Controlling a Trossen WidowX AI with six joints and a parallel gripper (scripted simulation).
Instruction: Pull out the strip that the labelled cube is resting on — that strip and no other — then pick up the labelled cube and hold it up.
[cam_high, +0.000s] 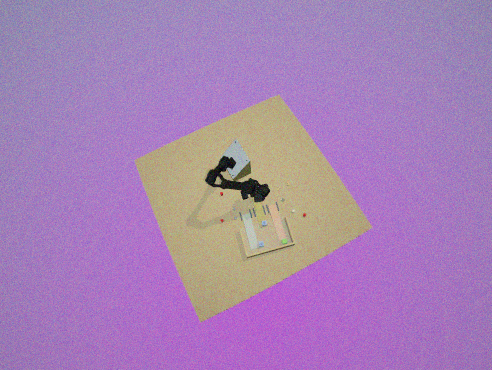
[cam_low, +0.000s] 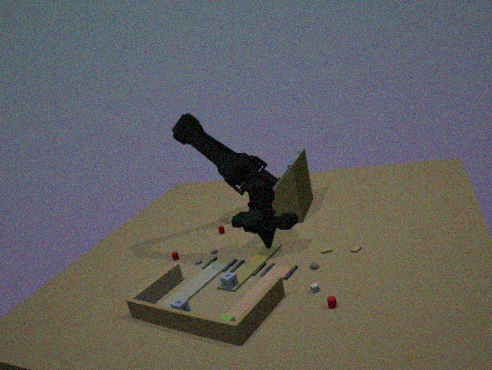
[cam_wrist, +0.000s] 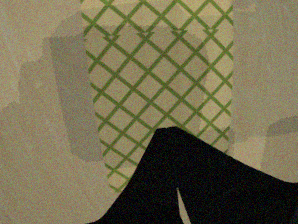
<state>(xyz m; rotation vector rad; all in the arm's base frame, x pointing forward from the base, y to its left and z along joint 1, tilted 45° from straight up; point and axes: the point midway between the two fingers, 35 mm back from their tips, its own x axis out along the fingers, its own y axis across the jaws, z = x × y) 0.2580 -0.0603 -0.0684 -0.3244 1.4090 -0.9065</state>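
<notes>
Now: the cross-hatched strip 9 cm ahead of my gripper tip and 4 cm to the right of it.
</notes>
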